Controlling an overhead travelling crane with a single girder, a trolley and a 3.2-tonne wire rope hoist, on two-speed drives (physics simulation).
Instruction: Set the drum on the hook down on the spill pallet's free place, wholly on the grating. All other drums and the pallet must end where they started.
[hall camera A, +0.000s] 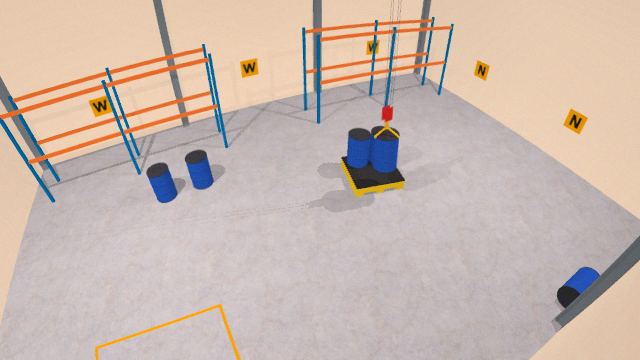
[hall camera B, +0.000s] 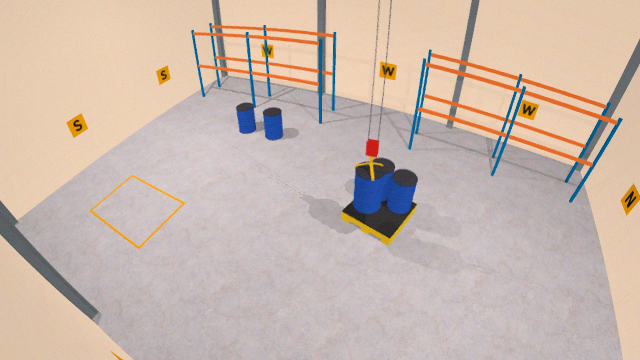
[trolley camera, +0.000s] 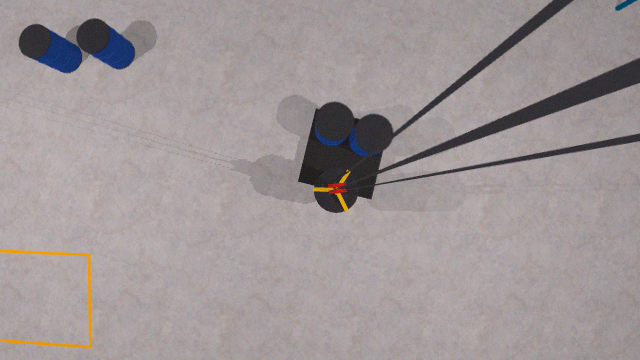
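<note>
The lifter (hall camera A: 386, 131) (hall camera B: 371, 164) (trolley camera: 337, 189) below the red hook block is shut on a blue drum (hall camera A: 385, 154) (hall camera B: 367, 192) (trolley camera: 332, 201), which hangs upright. In the trolley view its top overlaps the lower edge of the spill pallet (hall camera A: 380, 189) (hall camera B: 366, 230) (trolley camera: 311, 159). Its height above the grating is hard to tell. One drum (hall camera A: 358, 149) (hall camera B: 401, 192) (trolley camera: 372, 134) and another drum (hall camera B: 386, 167) (trolley camera: 334, 121) stand at the pallet's far side, very near the hanging drum in both hall views.
Two drums (hall camera A: 162, 185) (hall camera A: 200, 171) (hall camera B: 246, 120) (hall camera B: 273, 125) stand apart on the floor. A drum (hall camera A: 582, 284) lies on its side near a column in hall camera A. Racks (hall camera A: 318, 80) (hall camera B: 508, 131) line the W wall. An orange outline (hall camera A: 158, 326) (hall camera B: 158, 189) (trolley camera: 90, 300) marks the floor.
</note>
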